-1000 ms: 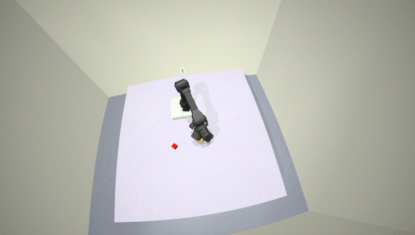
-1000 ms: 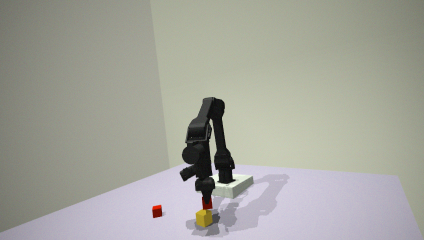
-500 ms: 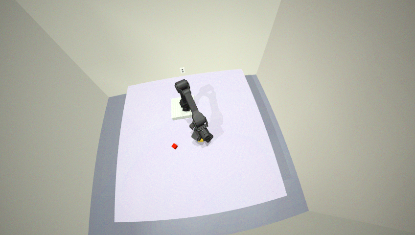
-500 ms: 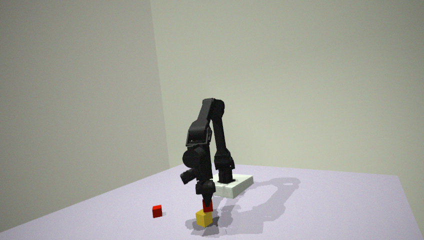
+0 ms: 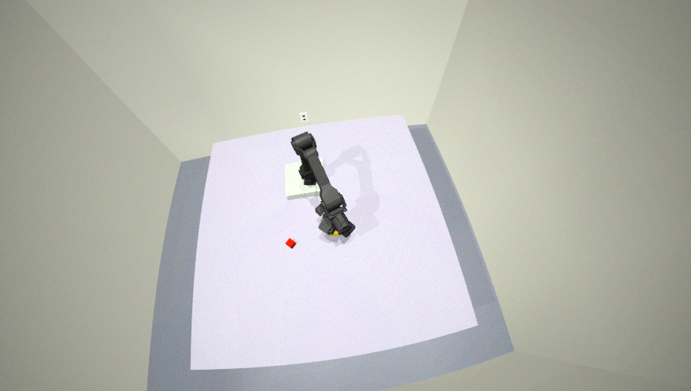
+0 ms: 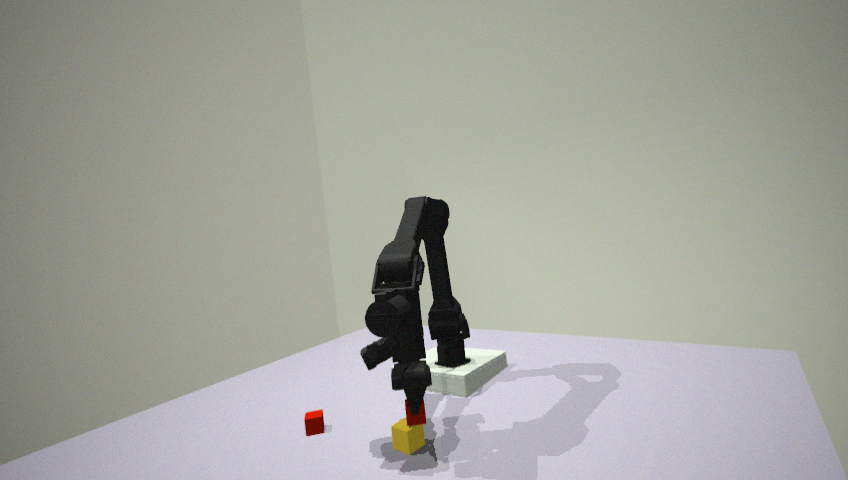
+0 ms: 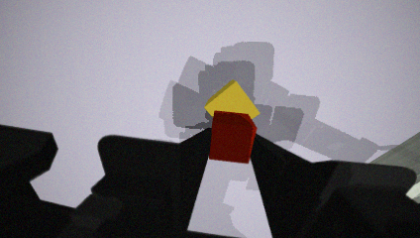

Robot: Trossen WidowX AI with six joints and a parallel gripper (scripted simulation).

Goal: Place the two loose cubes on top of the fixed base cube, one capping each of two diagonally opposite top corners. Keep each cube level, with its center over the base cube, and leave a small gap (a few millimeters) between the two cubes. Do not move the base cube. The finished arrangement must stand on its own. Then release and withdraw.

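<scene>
Right now the yellow cube is 4 cm below my gripper tip, 1 cm to the right of it and 1 cm ahead of it.
</scene>
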